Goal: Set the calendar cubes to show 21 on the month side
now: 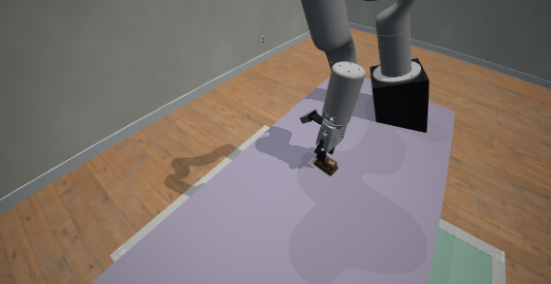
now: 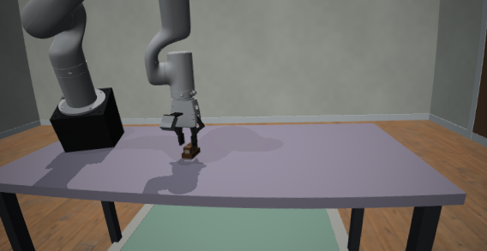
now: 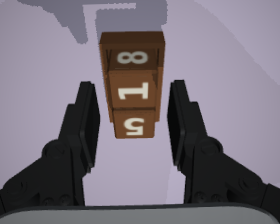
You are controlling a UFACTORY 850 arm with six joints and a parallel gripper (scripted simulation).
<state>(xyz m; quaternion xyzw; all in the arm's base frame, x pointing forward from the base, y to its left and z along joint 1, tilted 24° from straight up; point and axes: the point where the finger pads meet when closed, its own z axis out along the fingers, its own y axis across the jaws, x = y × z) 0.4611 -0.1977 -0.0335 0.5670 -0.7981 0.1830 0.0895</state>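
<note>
The brown cube is 4 cm below my hand. Also, from my hand: digit cube 4 cm below, 3 cm to the left, 1 cm ahead; then brown tray 6 cm below, 2 cm to the left.
</note>
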